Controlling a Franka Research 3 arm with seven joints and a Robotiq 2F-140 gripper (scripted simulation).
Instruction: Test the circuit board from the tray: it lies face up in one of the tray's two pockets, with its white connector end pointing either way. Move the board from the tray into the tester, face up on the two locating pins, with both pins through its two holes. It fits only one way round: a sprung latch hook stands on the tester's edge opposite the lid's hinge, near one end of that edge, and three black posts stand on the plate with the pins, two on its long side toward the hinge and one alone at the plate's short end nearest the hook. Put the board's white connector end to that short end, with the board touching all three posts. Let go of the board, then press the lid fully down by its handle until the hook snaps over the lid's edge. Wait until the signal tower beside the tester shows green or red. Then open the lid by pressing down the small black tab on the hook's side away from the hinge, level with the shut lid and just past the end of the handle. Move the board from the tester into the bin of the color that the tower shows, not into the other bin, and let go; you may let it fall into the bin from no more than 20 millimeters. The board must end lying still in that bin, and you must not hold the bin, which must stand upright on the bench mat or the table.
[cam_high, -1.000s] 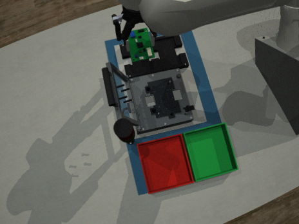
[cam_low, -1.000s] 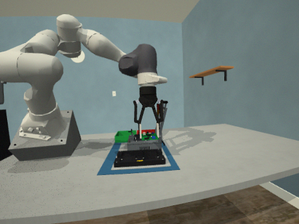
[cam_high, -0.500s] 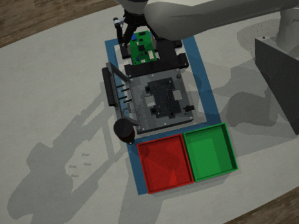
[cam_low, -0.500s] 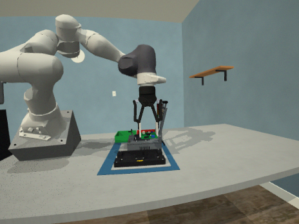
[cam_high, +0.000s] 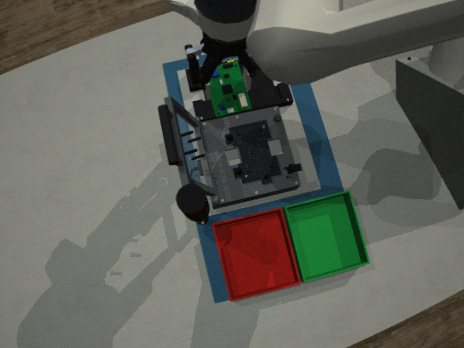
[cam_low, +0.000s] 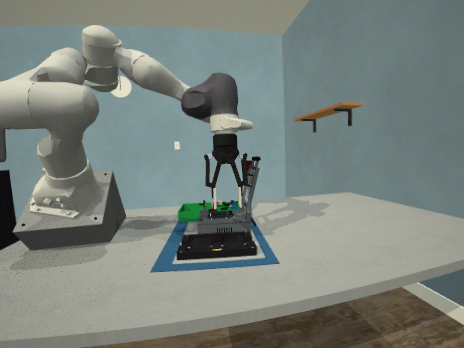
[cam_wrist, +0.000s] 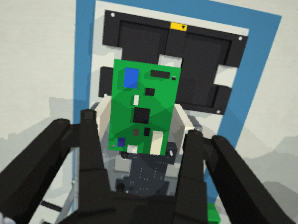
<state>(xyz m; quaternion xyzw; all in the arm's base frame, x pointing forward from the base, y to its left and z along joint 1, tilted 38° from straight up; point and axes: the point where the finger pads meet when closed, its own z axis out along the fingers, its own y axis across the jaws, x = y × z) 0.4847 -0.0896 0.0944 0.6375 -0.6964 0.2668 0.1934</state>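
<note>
Right now the tester plate is 13 cm to the left of my hand, 7 cm below it and 1 cm behind it. Round my hand: latch hook 19 cm to the left, 6 cm below, 6 cm behind; clear lid 11 cm to the left, 11 cm ahead, 4 cm above; green circuit board 2 cm below.
</note>
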